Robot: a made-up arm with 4 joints. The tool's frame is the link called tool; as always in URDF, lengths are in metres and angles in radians. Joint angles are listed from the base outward.
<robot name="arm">
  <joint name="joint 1" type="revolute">
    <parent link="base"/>
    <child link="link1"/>
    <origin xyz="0 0 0.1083" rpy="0 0 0"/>
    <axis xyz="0 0 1"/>
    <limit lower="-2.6" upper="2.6"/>
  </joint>
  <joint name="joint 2" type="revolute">
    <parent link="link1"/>
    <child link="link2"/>
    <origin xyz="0.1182 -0.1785 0.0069" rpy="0 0 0"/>
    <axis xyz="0 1 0"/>
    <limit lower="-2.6" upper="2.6"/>
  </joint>
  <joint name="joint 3" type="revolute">
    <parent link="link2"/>
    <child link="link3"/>
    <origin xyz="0.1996 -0.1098 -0.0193" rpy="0 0 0"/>
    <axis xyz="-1 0 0"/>
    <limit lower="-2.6" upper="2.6"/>
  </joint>
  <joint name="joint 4" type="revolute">
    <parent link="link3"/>
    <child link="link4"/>
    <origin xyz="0.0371 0.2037 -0.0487" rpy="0 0 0"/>
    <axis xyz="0 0 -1"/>
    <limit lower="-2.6" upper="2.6"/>
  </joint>
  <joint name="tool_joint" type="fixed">
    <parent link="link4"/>
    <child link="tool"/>
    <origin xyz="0.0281 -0.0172 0.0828" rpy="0 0 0"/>
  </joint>
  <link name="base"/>
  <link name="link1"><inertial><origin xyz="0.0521 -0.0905 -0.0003"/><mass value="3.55"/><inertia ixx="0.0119" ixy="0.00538" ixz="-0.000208" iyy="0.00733" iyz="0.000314" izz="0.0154"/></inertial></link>
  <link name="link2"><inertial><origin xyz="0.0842 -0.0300 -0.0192"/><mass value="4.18"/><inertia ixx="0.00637" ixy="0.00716" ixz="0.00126" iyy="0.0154" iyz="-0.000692" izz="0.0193"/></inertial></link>
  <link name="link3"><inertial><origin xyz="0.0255 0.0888 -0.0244"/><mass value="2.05"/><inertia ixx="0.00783" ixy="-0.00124" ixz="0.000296" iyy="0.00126" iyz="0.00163" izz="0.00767"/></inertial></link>
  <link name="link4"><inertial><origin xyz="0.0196 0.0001 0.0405"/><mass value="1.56"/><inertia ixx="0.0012" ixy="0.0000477" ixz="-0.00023" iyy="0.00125" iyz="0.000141" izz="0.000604"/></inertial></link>
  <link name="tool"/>
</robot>
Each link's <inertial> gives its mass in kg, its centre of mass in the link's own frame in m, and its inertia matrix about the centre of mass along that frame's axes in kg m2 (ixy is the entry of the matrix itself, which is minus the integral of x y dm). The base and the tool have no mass. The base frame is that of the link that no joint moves.
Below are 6 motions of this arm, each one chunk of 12 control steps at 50 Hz.
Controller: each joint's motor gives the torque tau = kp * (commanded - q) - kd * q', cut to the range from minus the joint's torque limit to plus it. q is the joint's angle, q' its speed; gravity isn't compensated. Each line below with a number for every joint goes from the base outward.
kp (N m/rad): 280 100 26 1.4
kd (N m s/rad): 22 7.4 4.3 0.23
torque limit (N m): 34 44 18 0.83
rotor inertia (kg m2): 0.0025 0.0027 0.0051 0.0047
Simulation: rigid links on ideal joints. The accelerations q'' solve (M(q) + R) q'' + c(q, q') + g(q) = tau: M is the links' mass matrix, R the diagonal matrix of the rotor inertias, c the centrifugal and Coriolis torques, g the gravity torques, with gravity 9.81 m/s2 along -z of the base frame. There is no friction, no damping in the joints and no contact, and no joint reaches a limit. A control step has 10 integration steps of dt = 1/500 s. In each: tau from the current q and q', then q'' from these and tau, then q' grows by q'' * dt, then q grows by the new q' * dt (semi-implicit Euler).
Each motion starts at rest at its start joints. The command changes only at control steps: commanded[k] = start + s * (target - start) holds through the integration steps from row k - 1 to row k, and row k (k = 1, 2, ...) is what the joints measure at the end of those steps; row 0 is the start. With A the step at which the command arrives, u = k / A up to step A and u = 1 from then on. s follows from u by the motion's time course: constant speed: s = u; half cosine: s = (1 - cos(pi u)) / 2; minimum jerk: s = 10 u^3 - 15 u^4 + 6 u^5; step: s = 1 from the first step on.
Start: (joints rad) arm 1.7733 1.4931 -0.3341 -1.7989
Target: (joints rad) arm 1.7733 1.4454 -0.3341 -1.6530
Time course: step
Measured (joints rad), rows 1 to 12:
1: 1.7718 1.4871 -0.3290 -1.7831
2: 1.7713 1.4807 -0.3255 -1.7535
3: 1.7715 1.4746 -0.3235 -1.7199
4: 1.7720 1.4692 -0.3225 -1.6865
5: 1.7726 1.4646 -0.3221 -1.6554
6: 1.7732 1.4609 -0.3220 -1.6274
7: 1.7736 1.4580 -0.3221 -1.6026
8: 1.7740 1.4560 -0.3220 -1.5808
9: 1.7742 1.4546 -0.3219 -1.5619
10: 1.7743 1.4537 -0.3215 -1.5454
11: 1.7743 1.4533 -0.3210 -1.5311
12: 1.7742 1.4532 -0.3204 -1.5187

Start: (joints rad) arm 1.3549 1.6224 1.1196 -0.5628
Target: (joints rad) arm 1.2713 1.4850 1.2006 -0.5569
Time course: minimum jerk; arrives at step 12
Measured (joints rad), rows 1 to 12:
1: 1.3528 1.6171 1.1212 -0.5631
2: 1.3504 1.6076 1.1228 -0.5596
3: 1.3483 1.5958 1.1241 -0.5530
4: 1.3455 1.5818 1.1258 -0.5449
5: 1.3413 1.5659 1.1283 -0.5362
6: 1.3355 1.5482 1.1317 -0.5277
7: 1.3282 1.5293 1.1359 -0.5194
8: 1.3199 1.5102 1.1408 -0.5114
9: 1.3114 1.4919 1.1461 -0.5036
10: 1.3035 1.4755 1.1515 -0.4959
11: 1.2968 1.4619 1.1567 -0.4884
12: 1.2916 1.4516 1.1615 -0.4814

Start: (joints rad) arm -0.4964 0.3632 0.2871 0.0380
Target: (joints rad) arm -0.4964 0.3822 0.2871 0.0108
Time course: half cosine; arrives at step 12
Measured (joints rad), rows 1 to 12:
1: -0.4954 0.3692 0.2898 0.0387
2: -0.4938 0.3816 0.2980 0.0373
3: -0.4925 0.3965 0.3101 0.0325
4: -0.4918 0.4117 0.3242 0.0252
5: -0.4920 0.4259 0.3389 0.0166
6: -0.4927 0.4384 0.3531 0.0075
7: -0.4938 0.4489 0.3664 -0.0013
8: -0.4951 0.4574 0.3782 -0.0095
9: -0.4964 0.4642 0.3886 -0.0168
10: -0.4974 0.4692 0.3974 -0.0233
11: -0.4983 0.4728 0.4049 -0.0290
12: -0.4989 0.4751 0.4110 -0.0340

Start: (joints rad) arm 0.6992 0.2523 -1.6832 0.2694
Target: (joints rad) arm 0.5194 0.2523 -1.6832 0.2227
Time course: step
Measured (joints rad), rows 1 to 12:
1: 0.6909 0.2600 -1.6700 0.2644
2: 0.6717 0.2768 -1.6513 0.2600
3: 0.6477 0.2972 -1.6401 0.2625
4: 0.6223 0.3179 -1.6370 0.2717
5: 0.5976 0.3367 -1.6401 0.2856
6: 0.5751 0.3525 -1.6470 0.3020
7: 0.5555 0.3648 -1.6561 0.3189
8: 0.5392 0.3738 -1.6659 0.3349
9: 0.5263 0.3798 -1.6755 0.3491
10: 0.5166 0.3833 -1.6841 0.3611
11: 0.5099 0.3848 -1.6913 0.3705
12: 0.5057 0.3850 -1.6969 0.3776

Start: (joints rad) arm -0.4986 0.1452 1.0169 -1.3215
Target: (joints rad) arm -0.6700 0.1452 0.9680 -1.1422
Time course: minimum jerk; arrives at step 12
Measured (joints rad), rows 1 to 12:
1: -0.4974 0.1514 1.0194 -1.3158
2: -0.4959 0.1648 1.0236 -1.3074
3: -0.4960 0.1807 1.0278 -1.3011
4: -0.4991 0.1963 1.0309 -1.2974
5: -0.5061 0.2096 1.0325 -1.2947
6: -0.5175 0.2199 1.0329 -1.2912
7: -0.5331 0.2271 1.0326 -1.2858
8: -0.5518 0.2319 1.0322 -1.2777
9: -0.5725 0.2351 1.0325 -1.2674
10: -0.5936 0.2375 1.0341 -1.2555
11: -0.6135 0.2397 1.0374 -1.2433
12: -0.6310 0.2422 1.0422 -1.2318

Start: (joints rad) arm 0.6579 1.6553 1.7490 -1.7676
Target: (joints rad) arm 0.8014 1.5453 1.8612 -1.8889
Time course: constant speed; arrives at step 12
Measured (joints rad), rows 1 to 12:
1: 0.6567 1.6499 1.7491 -1.7644
2: 0.6571 1.6400 1.7482 -1.7530
3: 0.6605 1.6285 1.7474 -1.7370
4: 0.6665 1.6160 1.7477 -1.7202
5: 0.6748 1.6030 1.7496 -1.7046
6: 0.6848 1.5898 1.7531 -1.6912
7: 0.6960 1.5765 1.7581 -1.6802
8: 0.7080 1.5634 1.7643 -1.6715
9: 0.7206 1.5507 1.7716 -1.6650
10: 0.7335 1.5385 1.7795 -1.6605
11: 0.7464 1.5269 1.7880 -1.6578
12: 0.7594 1.5160 1.7968 -1.6568

